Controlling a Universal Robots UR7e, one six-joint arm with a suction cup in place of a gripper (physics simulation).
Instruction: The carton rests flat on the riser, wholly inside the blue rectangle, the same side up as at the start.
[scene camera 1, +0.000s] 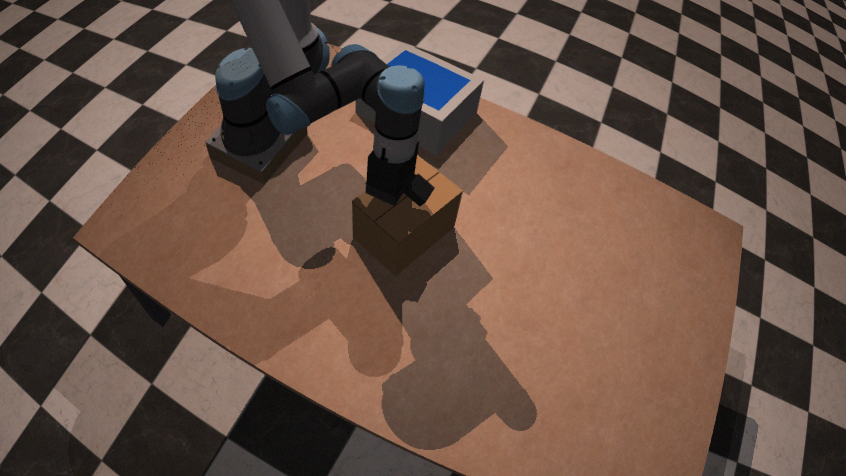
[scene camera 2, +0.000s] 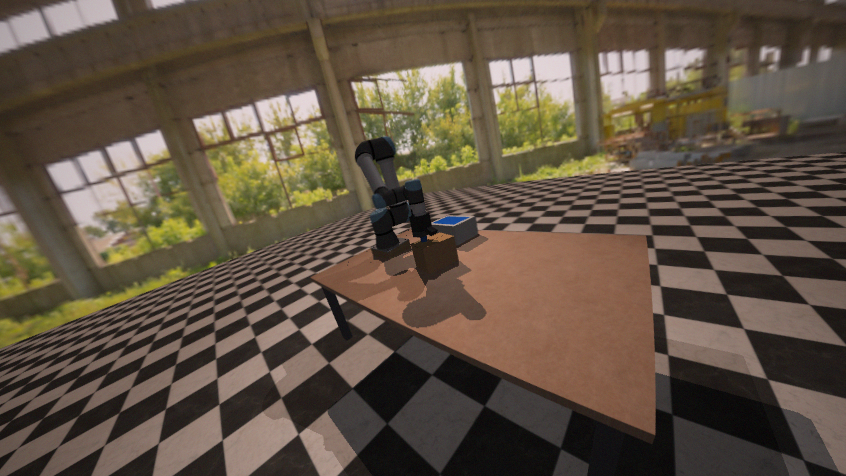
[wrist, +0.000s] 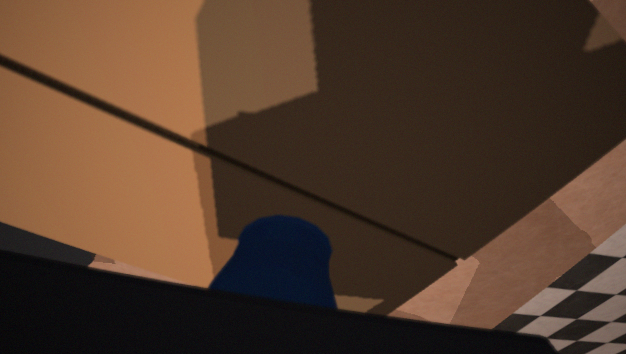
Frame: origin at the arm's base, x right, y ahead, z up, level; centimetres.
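Seen in the pictures: hand, its tool point: (scene camera 2: 425, 243) (wrist: 290, 221); arm's base, origin of its link: (scene camera 1: 250, 131) (scene camera 2: 387, 244).
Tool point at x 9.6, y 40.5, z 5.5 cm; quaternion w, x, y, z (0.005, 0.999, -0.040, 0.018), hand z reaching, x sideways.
Offsets run from my tool point to a thing's top centre. Level surfaces: height alone.
A brown cardboard carton @(dz +1.4, dx -1.8, dy +3.4 cm) (scene camera 1: 440, 194) (scene camera 2: 435, 255) (wrist: 86, 132) sits upright low on the table, in front of the riser, its flap seam on top. My suction cup (scene camera 1: 395, 199) (scene camera 2: 423, 238) (wrist: 280, 259) presses on the carton's top face and is shut on it. The grey riser @(dz +0.5, dx -38.0, dy -7.8 cm) (scene camera 1: 456, 115) (scene camera 2: 465, 230) stands just behind the carton, with the blue rectangle @(dz +0.5, dx -38.0, dy -7.8 cm) (scene camera 1: 434, 76) (scene camera 2: 450, 220) on its top. Nothing lies on the rectangle. I cannot tell whether the carton touches the table or hangs just above it.
The arm's base (scene camera 1: 254, 155) (scene camera 2: 387, 248) is bolted to the table's back left corner, and the elbow hangs over the riser's left side. The brown table @(dz -11.6 cm) (scene camera 1: 591, 266) (scene camera 2: 562, 307) stretches wide to the right and front. A checkered floor lies around it.
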